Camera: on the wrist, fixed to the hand. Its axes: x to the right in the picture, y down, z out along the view.
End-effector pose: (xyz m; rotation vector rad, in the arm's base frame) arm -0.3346 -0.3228 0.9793 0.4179 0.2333 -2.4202
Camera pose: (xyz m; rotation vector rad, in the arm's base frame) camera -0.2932 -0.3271 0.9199 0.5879 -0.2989 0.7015
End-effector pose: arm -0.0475 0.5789 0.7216 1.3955 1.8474 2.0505
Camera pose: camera -0.0669 0.5163 0.7526 -1.0077 0.8477 -0.1839
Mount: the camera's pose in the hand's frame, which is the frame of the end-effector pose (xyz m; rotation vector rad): -0.0066 0.0333 -0.0641 0.1708 0.5887 3.0540
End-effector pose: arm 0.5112 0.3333 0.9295 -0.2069 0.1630 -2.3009
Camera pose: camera 0.5267 0.3192 0.8601 0.5319 0.2222 0.7522
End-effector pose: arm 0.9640 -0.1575 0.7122 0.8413 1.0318 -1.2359
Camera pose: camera 0.9865 -0.0905 0.6961 1.4450 -0.6618 1.5980
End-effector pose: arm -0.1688 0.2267 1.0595 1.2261 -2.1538 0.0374
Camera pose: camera -0.1590 0.2714 1.1157 -2.2913 -1.1900 1.3228
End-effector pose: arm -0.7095 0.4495 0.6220 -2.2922 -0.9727 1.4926
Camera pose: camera -0.6415 0.4301 0.6381 1.0826 -2.0674 0.0165
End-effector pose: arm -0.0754 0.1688 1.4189 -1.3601 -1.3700 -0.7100
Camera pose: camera -0.0286 0.1136 1.4233 -1.2012 1.5653 1.0610
